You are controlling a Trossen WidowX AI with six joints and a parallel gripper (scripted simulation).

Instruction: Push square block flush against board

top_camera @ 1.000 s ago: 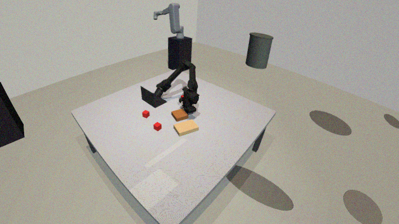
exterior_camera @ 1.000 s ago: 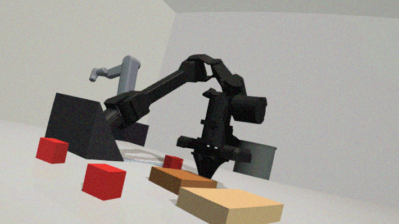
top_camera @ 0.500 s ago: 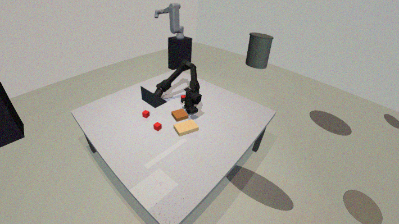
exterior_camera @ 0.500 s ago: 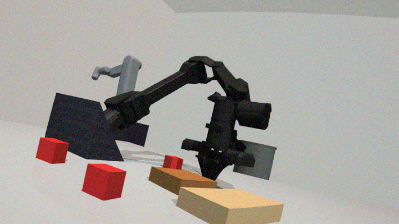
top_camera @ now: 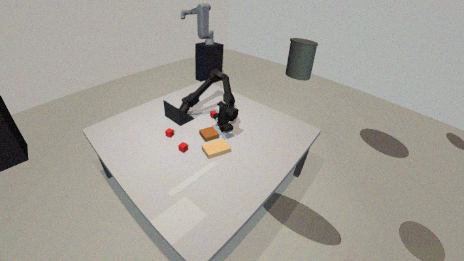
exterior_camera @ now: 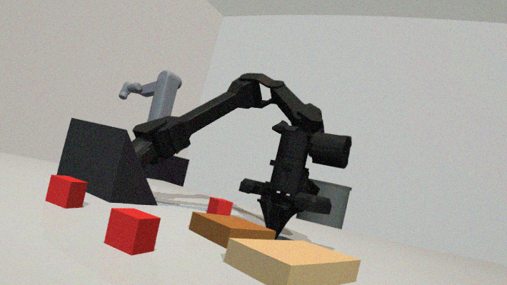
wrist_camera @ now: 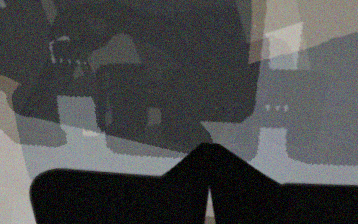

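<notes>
The square block lies 3 cm behind my gripper tip, 10 cm to the right of it and 1 cm above it. Also, from my gripper tip: board (11 cm ahead, 16 cm to the right, 1 cm above).
</notes>
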